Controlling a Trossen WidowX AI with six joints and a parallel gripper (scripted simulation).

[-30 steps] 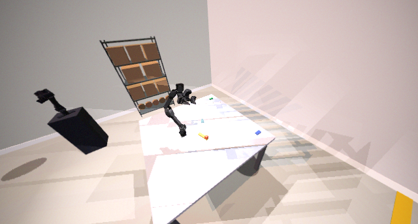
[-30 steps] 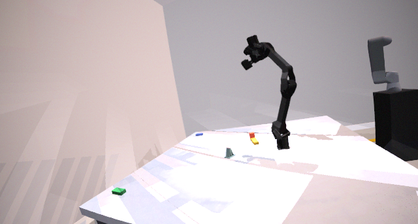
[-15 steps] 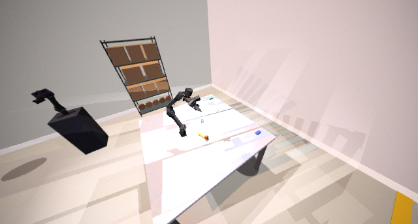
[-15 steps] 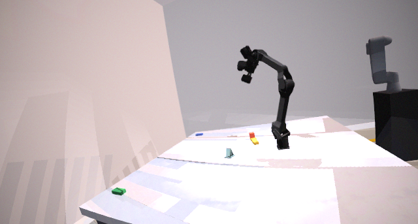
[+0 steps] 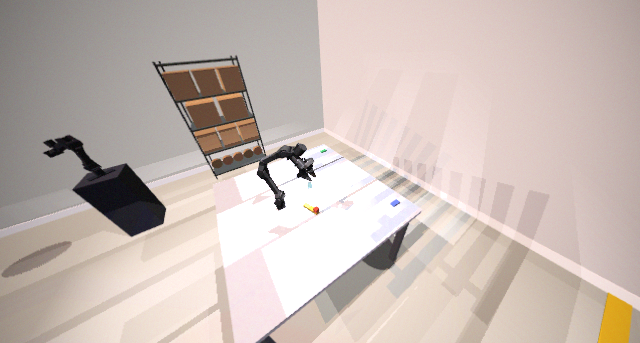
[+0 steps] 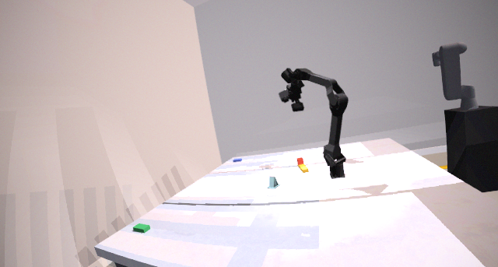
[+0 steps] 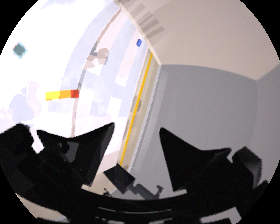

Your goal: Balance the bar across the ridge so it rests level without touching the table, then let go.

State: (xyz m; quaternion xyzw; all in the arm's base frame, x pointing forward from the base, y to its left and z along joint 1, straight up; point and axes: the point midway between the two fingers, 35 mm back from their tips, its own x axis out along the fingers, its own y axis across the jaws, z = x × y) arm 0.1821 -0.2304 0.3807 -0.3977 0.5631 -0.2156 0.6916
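Now: the bar 60 mm to the left of my gripper tip and 340 mm below it. Also, from my gripper tip: blue block (550 mm ahead, 240 mm to the right, 350 mm below); then green block (550 mm ahead, 760 mm to the left, 350 mm below).
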